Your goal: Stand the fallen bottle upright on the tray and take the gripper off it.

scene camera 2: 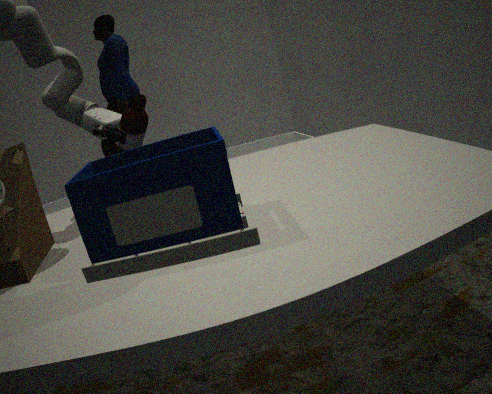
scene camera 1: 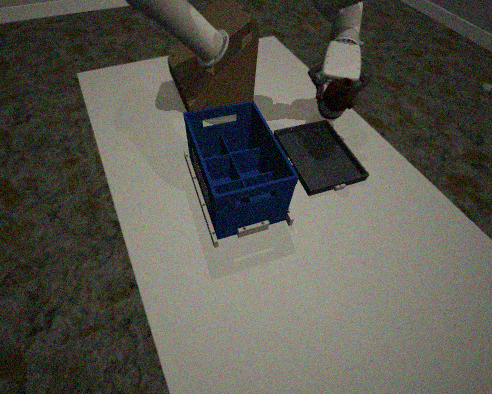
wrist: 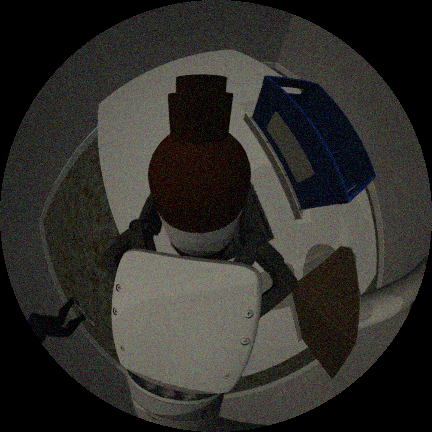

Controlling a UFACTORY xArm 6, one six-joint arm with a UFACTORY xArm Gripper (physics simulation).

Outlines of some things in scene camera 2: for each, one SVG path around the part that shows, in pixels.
The gripper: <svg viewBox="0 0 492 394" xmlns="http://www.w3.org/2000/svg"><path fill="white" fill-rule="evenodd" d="M90 104L82 115L81 127L102 140L112 139L118 143L125 144L127 132L118 129L122 115L99 108L95 103Z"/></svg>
A brown bottle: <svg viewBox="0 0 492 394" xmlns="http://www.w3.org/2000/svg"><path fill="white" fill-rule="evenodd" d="M145 95L136 95L132 107L128 108L121 116L118 129L127 132L125 144L115 141L114 151L116 154L141 147L148 125L148 115L144 110L147 102Z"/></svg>
